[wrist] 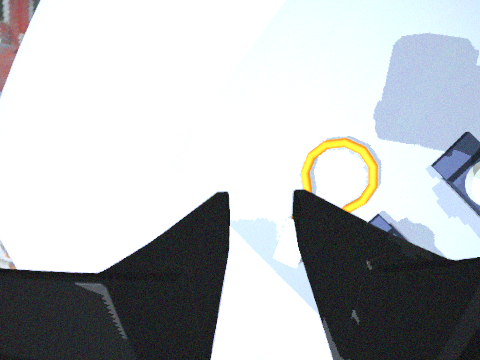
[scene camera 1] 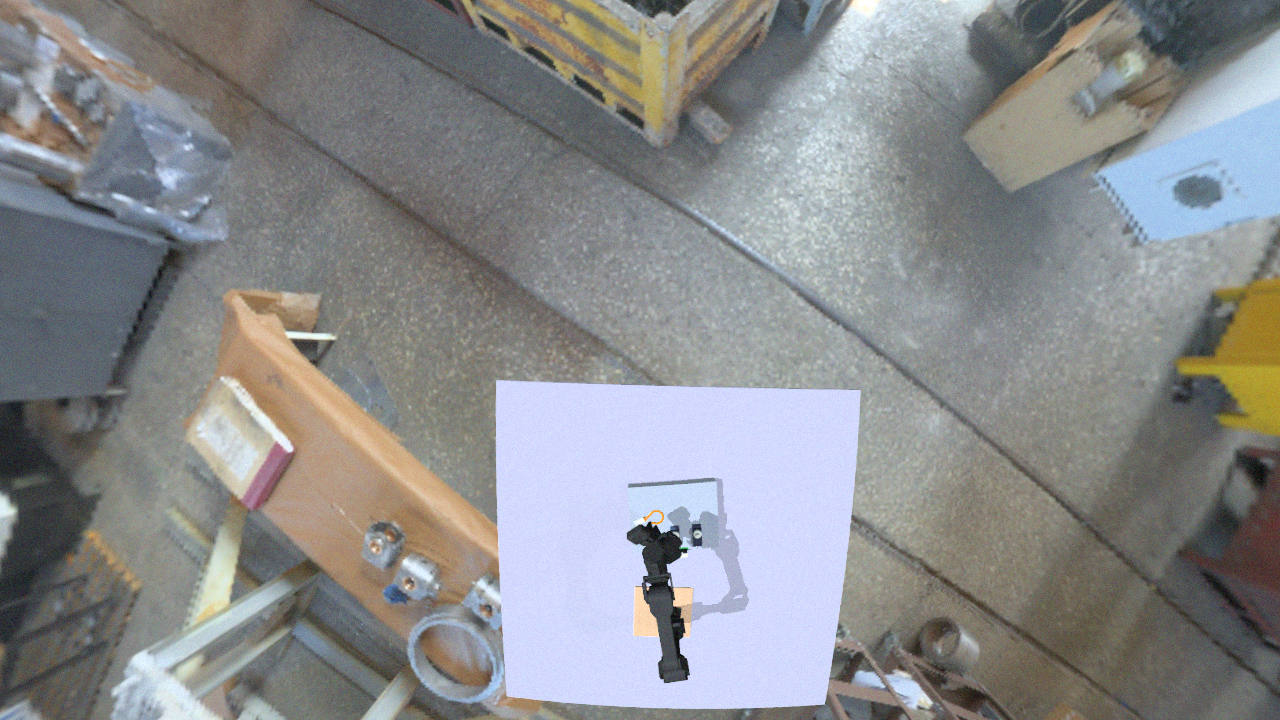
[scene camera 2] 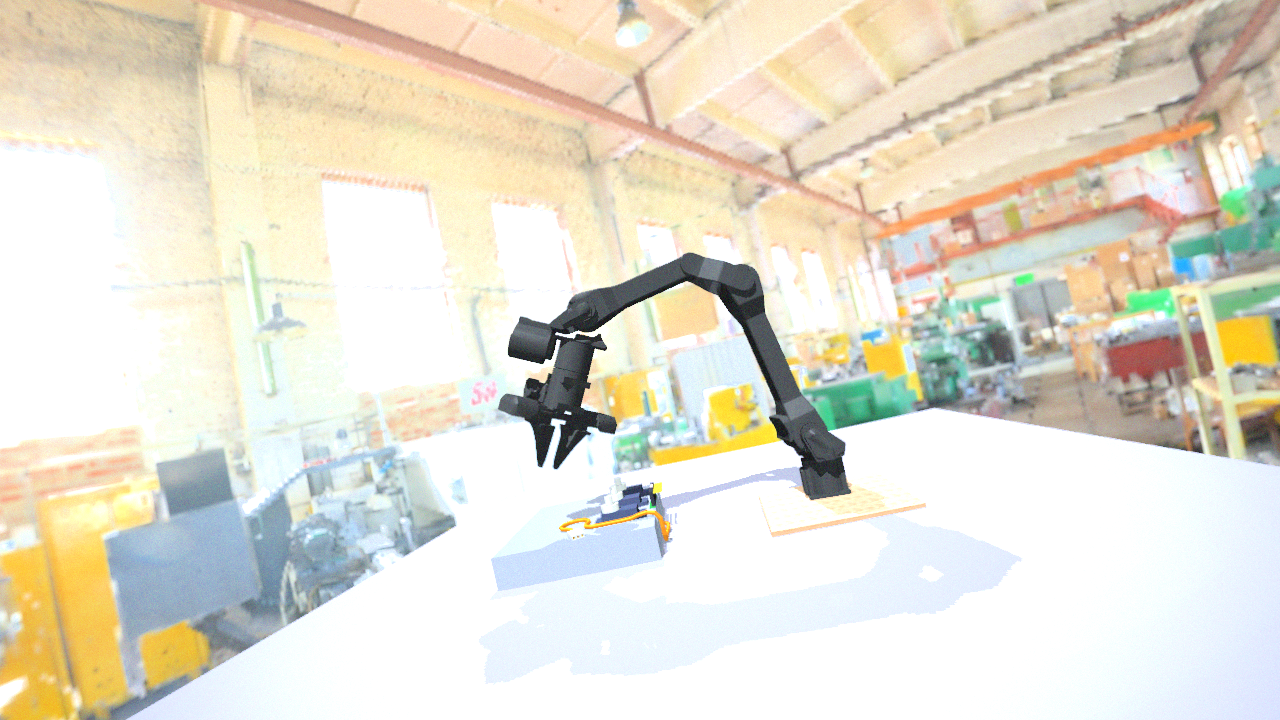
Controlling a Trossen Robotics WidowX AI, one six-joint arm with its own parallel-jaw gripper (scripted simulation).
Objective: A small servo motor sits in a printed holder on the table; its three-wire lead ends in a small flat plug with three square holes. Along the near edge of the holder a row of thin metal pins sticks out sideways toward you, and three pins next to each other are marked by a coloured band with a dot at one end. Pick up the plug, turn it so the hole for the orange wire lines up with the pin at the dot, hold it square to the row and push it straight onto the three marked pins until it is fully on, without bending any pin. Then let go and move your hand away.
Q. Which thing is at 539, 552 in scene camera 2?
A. A pale grey holder.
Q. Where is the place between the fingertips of the gripper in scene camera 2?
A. At 547, 468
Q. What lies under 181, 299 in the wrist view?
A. The gripper.
